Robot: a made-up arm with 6 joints. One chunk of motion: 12 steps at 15 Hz.
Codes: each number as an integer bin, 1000 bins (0 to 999) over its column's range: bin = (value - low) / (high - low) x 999, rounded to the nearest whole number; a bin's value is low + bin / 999 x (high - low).
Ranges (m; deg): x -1..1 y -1..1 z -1..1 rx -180..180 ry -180..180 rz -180..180
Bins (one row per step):
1: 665 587 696 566 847 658
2: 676 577 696 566 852 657
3: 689 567 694 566 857 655
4: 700 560 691 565 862 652
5: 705 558 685 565 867 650
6: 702 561 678 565 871 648
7: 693 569 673 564 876 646
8: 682 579 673 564 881 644
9: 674 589 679 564 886 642
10: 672 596 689 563 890 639
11: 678 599 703 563 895 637
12: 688 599 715 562 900 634
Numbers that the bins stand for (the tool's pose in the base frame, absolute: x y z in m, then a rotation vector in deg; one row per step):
1: 0.3313 0.1752 0.3934 23.96 125.23 57.12
2: 0.3534 0.1552 0.3934 23.96 127.03 56.76
3: 0.3794 0.1351 0.3894 23.96 128.83 56.04
4: 0.4014 0.1211 0.3834 23.60 130.63 54.95
5: 0.4114 0.1171 0.3714 23.60 132.43 54.23
6: 0.4054 0.1231 0.3574 23.60 133.87 53.51
7: 0.3874 0.1391 0.3473 23.24 135.68 52.79
8: 0.3654 0.1592 0.3473 23.24 137.48 52.07
9: 0.3493 0.1792 0.3594 23.24 139.28 51.35
10: 0.3453 0.1932 0.3794 22.88 140.72 50.27
11: 0.3574 0.1992 0.4074 22.88 142.52 49.55
12: 0.3774 0.1992 0.4314 22.52 144.32 48.47

